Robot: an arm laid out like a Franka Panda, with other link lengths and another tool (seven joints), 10 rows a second.
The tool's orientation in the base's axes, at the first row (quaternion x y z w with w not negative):
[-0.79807, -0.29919, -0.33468, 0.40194]
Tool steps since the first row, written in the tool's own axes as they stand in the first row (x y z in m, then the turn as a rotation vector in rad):
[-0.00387, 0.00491, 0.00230, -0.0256, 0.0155, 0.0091]
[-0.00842, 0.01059, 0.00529, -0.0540, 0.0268, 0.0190]
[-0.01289, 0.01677, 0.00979, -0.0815, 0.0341, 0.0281]
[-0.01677, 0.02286, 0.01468, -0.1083, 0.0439, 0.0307]
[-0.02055, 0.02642, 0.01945, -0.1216, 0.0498, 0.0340]
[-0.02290, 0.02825, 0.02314, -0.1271, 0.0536, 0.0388]
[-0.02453, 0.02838, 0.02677, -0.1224, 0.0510, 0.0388]
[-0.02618, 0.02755, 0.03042, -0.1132, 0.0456, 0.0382]
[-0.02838, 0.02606, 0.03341, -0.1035, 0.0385, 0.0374]
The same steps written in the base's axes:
[0.00203, -0.00132, -0.00621, -0.0010, -0.0054, -0.0308]
[0.00443, -0.00257, -0.01359, -0.0066, -0.0086, -0.0623]
[0.00770, -0.00280, -0.02182, -0.0149, -0.0103, -0.0909]
[0.01137, -0.00252, -0.02973, -0.0229, -0.0186, -0.1172]
[0.01317, -0.00106, -0.03639, -0.0254, -0.0215, -0.1316]
[0.01422, 0.00064, -0.04069, -0.0245, -0.0205, -0.1397]
[0.01441, 0.00329, -0.04365, -0.0236, -0.0182, -0.1349]
[0.01387, 0.00643, -0.04622, -0.0223, -0.0141, -0.1251]
[0.01233, 0.00923, -0.04862, -0.0221, -0.0093, -0.1141]

